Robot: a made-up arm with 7 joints. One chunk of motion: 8 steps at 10 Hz.
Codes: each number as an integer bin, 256 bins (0 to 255) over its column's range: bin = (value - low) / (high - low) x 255, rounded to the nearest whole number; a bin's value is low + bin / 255 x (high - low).
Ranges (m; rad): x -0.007..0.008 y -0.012..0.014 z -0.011..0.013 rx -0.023..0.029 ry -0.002..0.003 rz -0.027..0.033
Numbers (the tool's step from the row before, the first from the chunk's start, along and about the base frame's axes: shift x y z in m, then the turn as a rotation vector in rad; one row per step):
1: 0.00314 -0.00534 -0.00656 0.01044 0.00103 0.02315
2: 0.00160 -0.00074 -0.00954 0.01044 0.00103 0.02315
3: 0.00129 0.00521 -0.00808 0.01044 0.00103 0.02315
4: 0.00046 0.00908 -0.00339 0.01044 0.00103 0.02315
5: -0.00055 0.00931 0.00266 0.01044 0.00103 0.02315
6: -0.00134 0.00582 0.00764 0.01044 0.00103 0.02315
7: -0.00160 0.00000 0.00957 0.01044 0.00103 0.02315
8: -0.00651 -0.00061 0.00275 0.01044 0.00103 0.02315
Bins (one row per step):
1: 172 65 47 164 155 213
2: 146 110 16 164 155 213
3: 141 169 31 164 155 213
4: 127 207 81 164 155 213
5: 110 209 145 164 155 213
6: 96 175 198 164 155 213
7: 92 118 219 164 155 213
8: 8 112 146 164 155 213

